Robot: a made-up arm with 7 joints. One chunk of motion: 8 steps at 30 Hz.
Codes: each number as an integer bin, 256 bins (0 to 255) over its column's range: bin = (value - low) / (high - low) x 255, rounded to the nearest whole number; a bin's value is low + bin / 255 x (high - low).
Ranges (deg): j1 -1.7..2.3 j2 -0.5..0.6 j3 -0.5..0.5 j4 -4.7..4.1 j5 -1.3..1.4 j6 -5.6..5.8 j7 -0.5..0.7
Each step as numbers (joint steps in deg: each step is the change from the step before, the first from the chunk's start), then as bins.
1 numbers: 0.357 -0.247 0.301 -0.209 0.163 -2.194 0.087
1 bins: 131 59 204 130 138 76 125
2 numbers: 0.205 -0.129 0.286 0.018 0.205 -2.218 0.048
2 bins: 121 86 200 137 142 76 116
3 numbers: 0.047 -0.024 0.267 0.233 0.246 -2.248 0.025
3 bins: 111 110 196 143 146 75 112
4 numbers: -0.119 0.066 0.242 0.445 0.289 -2.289 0.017
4 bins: 101 131 189 149 150 74 110
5 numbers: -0.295 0.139 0.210 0.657 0.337 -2.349 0.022
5 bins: 90 148 181 155 155 73 111
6 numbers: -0.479 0.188 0.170 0.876 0.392 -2.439 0.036
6 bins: 78 159 171 162 160 71 114
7 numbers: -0.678 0.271 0.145 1.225 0.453 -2.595 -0.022
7 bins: 65 179 164 172 166 67 102
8 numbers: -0.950 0.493 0.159 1.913 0.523 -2.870 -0.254
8 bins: 48 230 168 192 172 61 52
